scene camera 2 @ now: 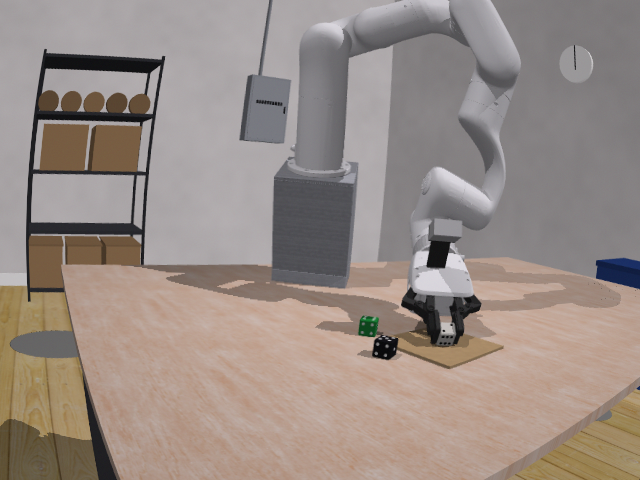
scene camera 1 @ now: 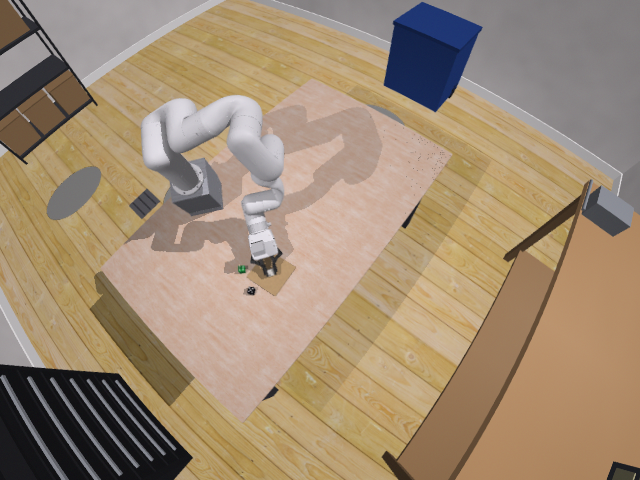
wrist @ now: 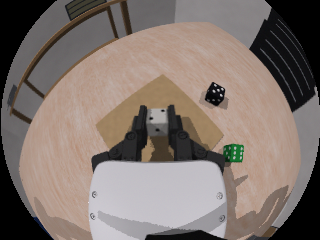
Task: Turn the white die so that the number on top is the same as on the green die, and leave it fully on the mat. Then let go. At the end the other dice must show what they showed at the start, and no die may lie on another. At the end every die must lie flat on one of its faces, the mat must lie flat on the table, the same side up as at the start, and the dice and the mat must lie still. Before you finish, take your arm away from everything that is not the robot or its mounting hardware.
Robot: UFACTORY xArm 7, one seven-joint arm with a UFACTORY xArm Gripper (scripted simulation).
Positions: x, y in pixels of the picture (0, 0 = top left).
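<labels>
Brown mat: visible in scene camera 1, in scene camera 2 and in the wrist view (161, 92). On the brown mat, (scene camera 2: 417, 343) and (scene camera 1: 261, 276) are the same spot. My gripper: visible in scene camera 2 (446, 337), in the wrist view and in scene camera 1. On my gripper, (wrist: 185, 149) and (scene camera 1: 261, 262) are the same spot.
</labels>
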